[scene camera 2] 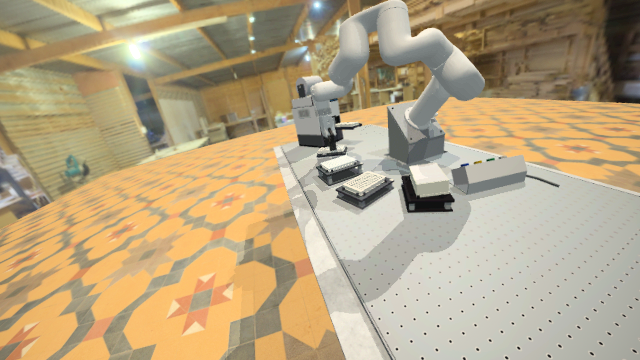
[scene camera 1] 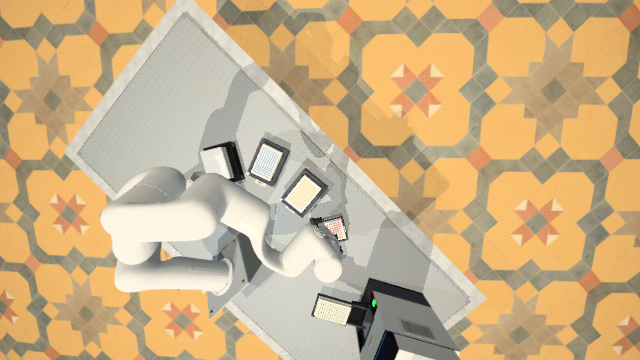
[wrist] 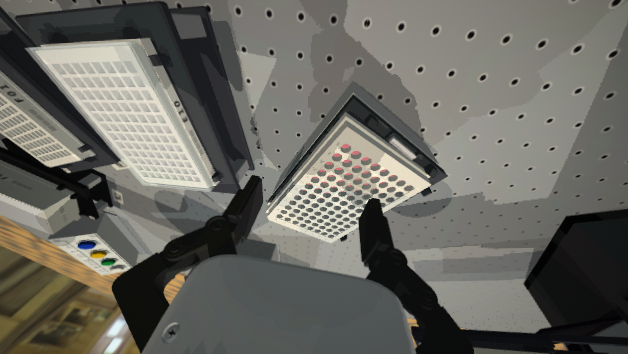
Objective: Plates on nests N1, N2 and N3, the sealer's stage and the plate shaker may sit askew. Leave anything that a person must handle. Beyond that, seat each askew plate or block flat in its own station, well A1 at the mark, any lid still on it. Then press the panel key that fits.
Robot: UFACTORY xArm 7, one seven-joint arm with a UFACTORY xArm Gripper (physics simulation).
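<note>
My gripper (scene camera 1: 328, 234) (scene camera 2: 332, 146) (wrist: 313, 199) is open and empty. In the wrist view its fingers stand wide at the near end of a cream plate with red wells (scene camera 1: 336, 228) (wrist: 325, 187), the right fingertip overlapping its edge. That plate rests on a low dark station; whether it sits fully flat is unclear. A yellow-welled plate (scene camera 1: 304, 193) (scene camera 2: 339, 163) (wrist: 122, 115) and a blue-welled plate (scene camera 1: 268, 161) (scene camera 2: 367, 183) (wrist: 27, 122) lie on raised dark nests. A white block (scene camera 1: 214, 161) (scene camera 2: 430, 180) tops a black station. A cream plate (scene camera 1: 331, 310) lies on the machine's extended stage.
The grey machine (scene camera 1: 400, 315) (scene camera 2: 310, 117) shows a green light. The sloped key panel (scene camera 2: 490, 175) (wrist: 95, 245) carries blue, yellow and green keys and stands beside the white block's station. The arm's base (scene camera 2: 415, 142) stands behind the nests. Raised nests flank the gripper's station.
</note>
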